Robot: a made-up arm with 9 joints. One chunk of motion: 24 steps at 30 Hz.
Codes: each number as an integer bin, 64 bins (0 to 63) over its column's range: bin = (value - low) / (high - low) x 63, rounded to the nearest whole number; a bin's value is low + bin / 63 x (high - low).
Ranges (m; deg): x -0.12..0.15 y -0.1..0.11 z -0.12..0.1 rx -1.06..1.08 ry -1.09..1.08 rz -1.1..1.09
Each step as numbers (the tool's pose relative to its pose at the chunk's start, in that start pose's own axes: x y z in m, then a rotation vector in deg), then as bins.
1 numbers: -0.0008 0.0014 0.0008 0.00 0.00 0.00
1 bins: 28 30 35 31 32 32
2 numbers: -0.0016 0.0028 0.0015 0.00 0.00 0.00
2 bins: 28 31 35 31 32 32
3 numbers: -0.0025 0.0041 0.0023 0.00 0.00 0.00
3 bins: 27 31 35 31 32 32
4 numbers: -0.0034 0.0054 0.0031 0.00 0.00 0.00
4 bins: 27 32 35 31 32 32
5 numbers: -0.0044 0.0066 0.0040 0.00 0.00 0.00
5 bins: 27 32 36 31 32 32
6 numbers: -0.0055 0.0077 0.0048 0.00 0.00 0.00
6 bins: 27 32 36 31 32 32
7 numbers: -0.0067 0.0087 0.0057 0.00 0.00 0.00
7 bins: 26 33 36 31 32 32
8 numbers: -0.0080 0.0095 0.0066 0.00 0.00 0.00
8 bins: 26 33 36 31 32 32
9 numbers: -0.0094 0.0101 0.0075 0.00 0.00 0.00
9 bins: 26 33 37 31 32 32
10 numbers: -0.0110 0.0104 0.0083 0.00 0.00 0.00
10 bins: 25 33 37 31 32 32
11 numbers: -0.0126 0.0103 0.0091 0.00 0.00 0.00
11 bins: 25 33 37 31 32 32
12 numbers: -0.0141 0.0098 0.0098 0.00 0.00 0.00
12 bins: 25 33 37 31 32 32
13 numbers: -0.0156 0.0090 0.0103 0.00 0.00 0.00
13 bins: 24 33 37 31 32 32
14 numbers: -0.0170 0.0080 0.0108 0.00 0.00 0.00
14 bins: 24 32 37 31 32 32
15 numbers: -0.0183 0.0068 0.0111 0.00 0.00 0.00
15 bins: 24 32 38 31 32 32
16 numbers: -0.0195 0.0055 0.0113 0.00 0.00 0.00
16 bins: 23 32 38 31 32 32
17 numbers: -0.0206 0.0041 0.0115 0.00 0.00 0.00
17 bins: 23 31 38 31 32 32
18 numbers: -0.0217 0.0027 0.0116 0.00 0.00 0.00
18 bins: 23 31 38 31 32 32
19 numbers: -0.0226 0.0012 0.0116 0.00 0.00 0.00
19 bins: 23 30 38 31 32 32
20 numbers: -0.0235 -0.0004 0.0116 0.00 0.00 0.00
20 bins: 23 30 38 31 32 32
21 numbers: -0.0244 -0.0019 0.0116 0.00 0.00 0.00
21 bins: 22 29 38 31 32 32
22 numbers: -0.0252 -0.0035 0.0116 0.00 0.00 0.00
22 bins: 22 29 38 31 32 32
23 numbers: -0.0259 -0.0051 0.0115 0.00 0.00 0.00
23 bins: 22 28 38 31 32 32
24 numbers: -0.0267 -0.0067 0.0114 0.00 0.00 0.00
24 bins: 22 28 38 31 32 32
